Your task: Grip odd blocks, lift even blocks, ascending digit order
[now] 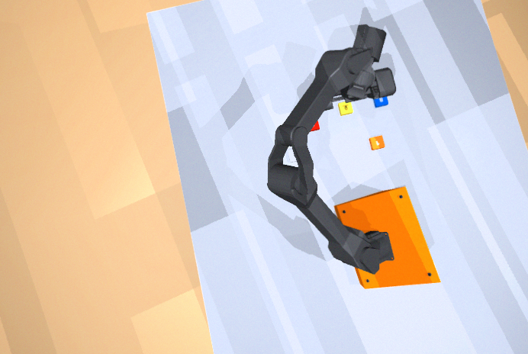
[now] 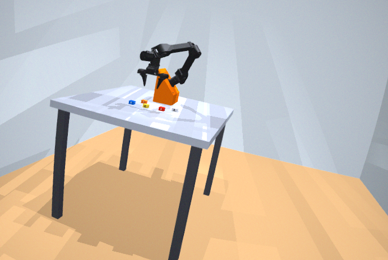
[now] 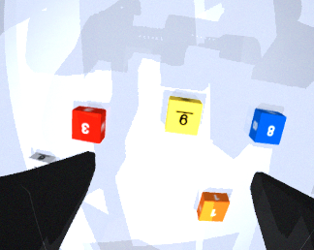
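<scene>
My gripper tip is now 120 mm above the orange block, 110 mm past it and 70 mm to the left of it. Also, from my gripper tip: yellow block (120 mm below, 10 mm to the right); then blue block (120 mm below, 110 mm to the right); then red block (120 mm below, 90 mm to the left, 30 mm behind).
</scene>
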